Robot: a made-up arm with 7 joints.
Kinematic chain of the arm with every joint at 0, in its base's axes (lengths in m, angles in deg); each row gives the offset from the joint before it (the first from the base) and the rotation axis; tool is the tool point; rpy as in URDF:
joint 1: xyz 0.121 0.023 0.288 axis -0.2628 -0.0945 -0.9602
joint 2: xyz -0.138 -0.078 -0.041 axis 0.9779 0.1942 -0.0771
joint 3: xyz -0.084 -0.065 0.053 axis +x
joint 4: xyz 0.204 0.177 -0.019 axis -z
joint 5: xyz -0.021 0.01 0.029 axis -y
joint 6: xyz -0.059 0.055 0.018 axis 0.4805 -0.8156 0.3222
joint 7: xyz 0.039 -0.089 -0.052 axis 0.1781 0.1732 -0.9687
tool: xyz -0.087 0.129 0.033 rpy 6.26 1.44 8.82
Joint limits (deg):
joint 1: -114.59..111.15
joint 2: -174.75..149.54
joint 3: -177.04..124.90
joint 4: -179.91..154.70
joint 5: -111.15..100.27
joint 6: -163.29..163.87
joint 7: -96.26..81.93
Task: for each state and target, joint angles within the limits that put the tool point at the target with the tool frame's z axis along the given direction. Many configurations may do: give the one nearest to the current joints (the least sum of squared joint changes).
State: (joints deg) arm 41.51 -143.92 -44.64 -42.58 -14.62 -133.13 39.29
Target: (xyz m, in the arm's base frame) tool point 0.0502 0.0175 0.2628 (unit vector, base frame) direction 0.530 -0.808 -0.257
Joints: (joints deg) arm 35.30 -123.39 -9.17 -59.31 -0.14 -131.09 67.51
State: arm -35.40 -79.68 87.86 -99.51 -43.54 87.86 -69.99
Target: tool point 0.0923 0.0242 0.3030 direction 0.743 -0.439 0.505
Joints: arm -21.72 -51.82 82.70 -88.05 -42.47 61.98 -71.70
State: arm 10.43 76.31 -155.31 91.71 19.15 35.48 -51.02
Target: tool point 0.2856 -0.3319 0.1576 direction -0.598 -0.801 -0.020
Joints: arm -18.11 32.59 -177.04 74.69 57.26 66.36 -17.02
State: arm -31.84 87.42 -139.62 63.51 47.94 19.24 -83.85
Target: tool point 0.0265 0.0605 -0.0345 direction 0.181 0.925 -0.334
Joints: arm 24.58 100.79 -111.23 102.09 65.30 27.24 -54.39
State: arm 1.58 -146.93 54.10 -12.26 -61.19 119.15 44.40
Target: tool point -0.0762 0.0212 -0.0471 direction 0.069 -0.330 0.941
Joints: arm 0.79 -166.55 59.31 -12.81 -44.78 161.66 17.66
